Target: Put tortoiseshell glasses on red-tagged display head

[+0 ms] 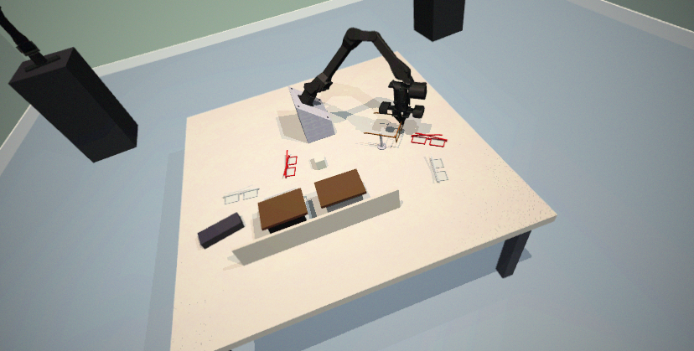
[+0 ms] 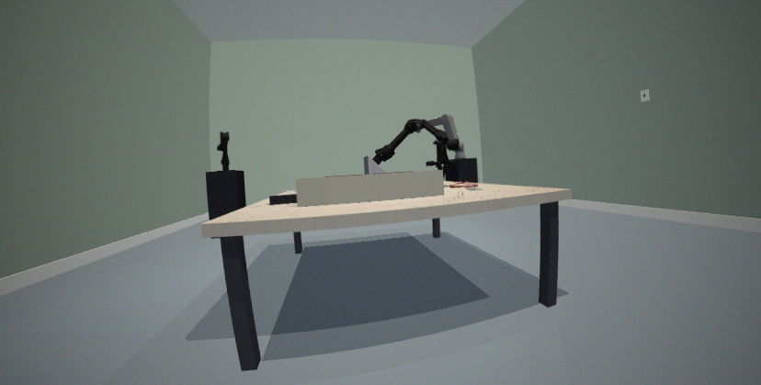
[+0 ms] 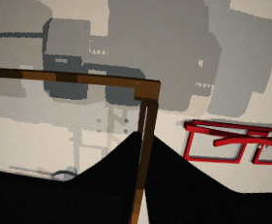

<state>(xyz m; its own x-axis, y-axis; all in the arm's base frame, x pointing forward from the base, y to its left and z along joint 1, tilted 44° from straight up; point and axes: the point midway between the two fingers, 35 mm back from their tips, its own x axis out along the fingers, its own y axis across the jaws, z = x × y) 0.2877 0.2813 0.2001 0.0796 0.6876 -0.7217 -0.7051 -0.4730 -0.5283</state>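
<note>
Right now my gripper tip is 20 mm short of the grey post, 120 mm to the left of it and 30 mm above it. Also, from my gripper tip: low white wall: 310 mm ahead, 510 mm to the right; display head: 200 mm ahead, 390 mm to the right; dark case: 100 mm ahead, 860 mm to the right, 40 mm below.
</note>
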